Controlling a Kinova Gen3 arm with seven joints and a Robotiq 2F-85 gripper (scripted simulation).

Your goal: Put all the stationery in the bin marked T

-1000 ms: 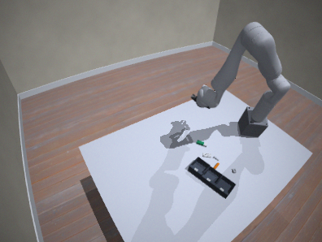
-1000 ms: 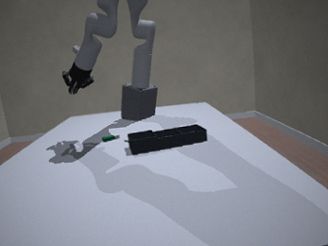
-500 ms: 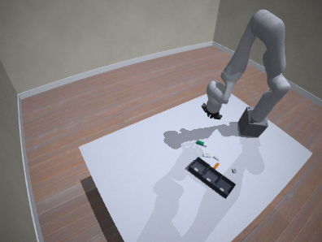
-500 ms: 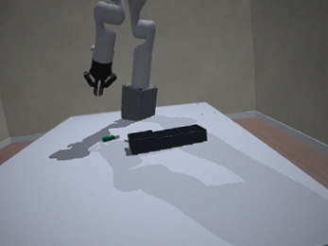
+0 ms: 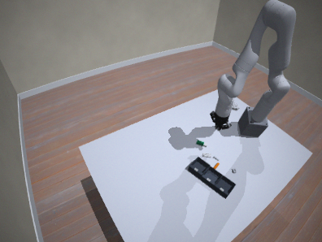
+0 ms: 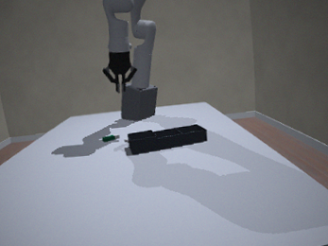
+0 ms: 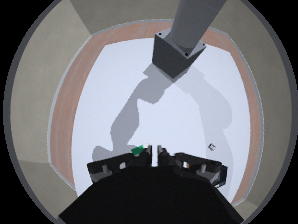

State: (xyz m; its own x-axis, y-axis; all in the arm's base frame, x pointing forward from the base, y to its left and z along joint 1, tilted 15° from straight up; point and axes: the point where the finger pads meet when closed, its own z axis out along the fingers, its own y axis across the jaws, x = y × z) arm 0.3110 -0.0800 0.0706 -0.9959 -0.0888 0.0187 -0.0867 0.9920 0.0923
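The long black bin is 170 mm below my hand, 150 mm to the left of it and 150 mm ahead of it. From my hand the other things lie so: small green object: 190 mm below, 60 mm to the right, 20 mm ahead; thin grey stick: 190 mm below, 60 mm to the left, 30 mm ahead; small white object: 190 mm below, 50 mm ahead, 20 mm to the left.
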